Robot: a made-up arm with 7 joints. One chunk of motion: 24 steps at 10 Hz.
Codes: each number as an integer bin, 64 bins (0 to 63) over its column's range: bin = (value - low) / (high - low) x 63, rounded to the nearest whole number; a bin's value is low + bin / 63 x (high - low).
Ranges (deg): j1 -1.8..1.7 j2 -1.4..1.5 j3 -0.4..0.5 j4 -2..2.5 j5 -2..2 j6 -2.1..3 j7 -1..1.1
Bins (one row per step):
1: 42 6 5 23 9 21 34
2: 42 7 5 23 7 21 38
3: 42 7 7 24 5 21 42
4: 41 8 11 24 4 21 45
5: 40 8 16 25 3 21 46
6: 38 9 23 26 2 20 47
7: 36 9 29 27 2 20 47
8: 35 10 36 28 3 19 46
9: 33 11 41 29 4 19 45
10: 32 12 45 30 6 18 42
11: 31 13 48 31 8 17 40
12: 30 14 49 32 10 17 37
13: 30 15 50 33 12 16 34
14: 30 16 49 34 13 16 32
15: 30 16 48 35 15 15 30
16: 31 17 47 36 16 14 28
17: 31 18 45 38 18 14 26
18: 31 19 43 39 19 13 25
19: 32 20 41 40 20 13 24
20: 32 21 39 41 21 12 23
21: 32 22 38 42 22 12 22
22: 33 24 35 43 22 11 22
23: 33 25 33 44 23 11 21
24: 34 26 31 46 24 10 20
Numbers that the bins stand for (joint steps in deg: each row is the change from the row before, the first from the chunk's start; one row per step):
1: 0.533 -1.124 -0.329 -0.357 -1.429 -0.400 0.133
2: 0.533 -1.078 -0.329 -0.357 -1.556 -0.400 0.267
3: 0.533 -1.078 -0.300 -0.286 -1.683 -0.400 0.400
4: 0.478 -1.032 -0.243 -0.286 -1.746 -0.400 0.500
5: 0.422 -1.032 -0.171 -0.214 -1.810 -0.400 0.533
6: 0.311 -0.986 -0.071 -0.143 -1.873 -0.481 0.567
7: 0.200 -0.986 0.014 -0.071 -1.873 -0.481 0.567
8: 0.144 -0.940 0.114 0.000 -1.810 -0.562 0.533
9: 0.033 -0.894 0.186 0.071 -1.746 -0.562 0.500
10: -0.022 -0.848 0.243 0.143 -1.619 -0.643 0.400
11: -0.078 -0.802 0.286 0.214 -1.492 -0.724 0.333
12: -0.133 -0.756 0.300 0.286 -1.365 -0.724 0.233
13: -0.133 -0.710 0.314 0.357 -1.238 -0.805 0.133
14: -0.133 -0.663 0.300 0.429 -1.175 -0.805 0.067
15: -0.133 -0.663 0.286 0.500 -1.048 -0.886 0.000
16: -0.078 -0.617 0.271 0.571 -0.984 -0.967 -0.067
17: -0.078 -0.571 0.243 0.714 -0.857 -0.967 -0.133
18: -0.078 -0.525 0.214 0.786 -0.794 -1.048 -0.167
19: -0.022 -0.479 0.186 0.857 -0.730 -1.048 -0.200
20: -0.022 -0.433 0.157 0.929 -0.667 -1.129 -0.233
21: -0.022 -0.387 0.143 1.000 -0.603 -1.129 -0.267
22: 0.033 -0.295 0.100 1.071 -0.603 -1.210 -0.267
23: 0.033 -0.249 0.071 1.143 -0.540 -1.210 -0.300
24: 0.089 -0.203 0.043 1.286 -0.476 -1.290 -0.333

